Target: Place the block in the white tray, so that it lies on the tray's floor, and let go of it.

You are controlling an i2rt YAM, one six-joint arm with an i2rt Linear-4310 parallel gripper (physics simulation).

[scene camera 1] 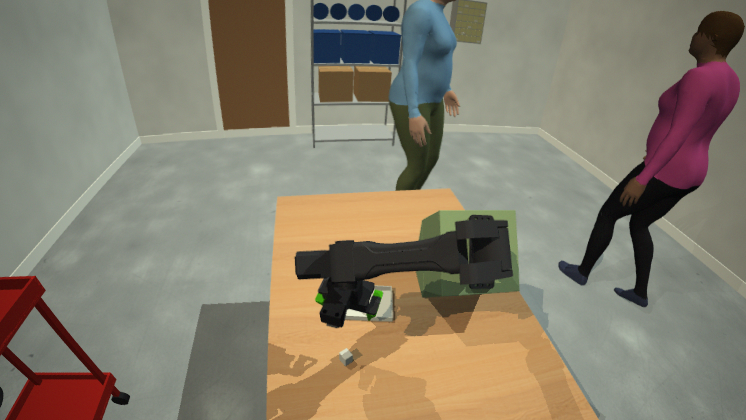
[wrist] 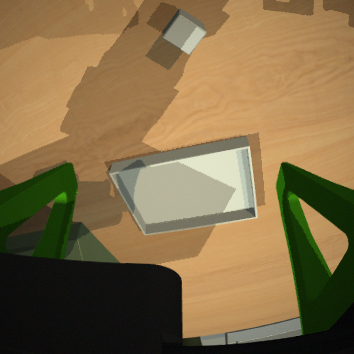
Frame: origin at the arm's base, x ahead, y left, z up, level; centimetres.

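Seen in the pictures: gripper, between the fingertips: [scene camera 1: 350, 313] [wrist: 176, 173].
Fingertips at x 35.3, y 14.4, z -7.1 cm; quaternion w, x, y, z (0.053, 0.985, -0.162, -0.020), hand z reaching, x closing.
Offsets run from my fingertips to a thing's top centre. Level surfaces: height alone.
The block @(dx +1.1, dy +2.1, dz -14.7 cm) [scene camera 1: 346, 356] [wrist: 184, 32] is a small pale grey-white cube. It rests on the wooden table outside the tray, nearer the front than the tray in the scene view and near the top edge of the wrist view. The white tray @(dx -4.8, dy -18.3, dz -16.2 cm) [scene camera 1: 387, 310] [wrist: 180, 157] is shallow and rectangular, and part of it is hidden under the arm in the scene view. My gripper [scene camera 1: 346, 307] [wrist: 176, 173] is open, with its green fingers wide apart and no object between them. It hangs above the tray, away from the block.
The arm's base stands by a green box-like pedestal [scene camera 1: 435, 234] [wrist: 90, 245] at the right of the table @(dz -18.3 cm) [scene camera 1: 313, 213]. One person [scene camera 1: 428, 62] stands behind the table, another [scene camera 1: 683, 130] to the right. A red cart [scene camera 1: 67, 333] stands at left, a shelf unit [scene camera 1: 313, 120] behind.
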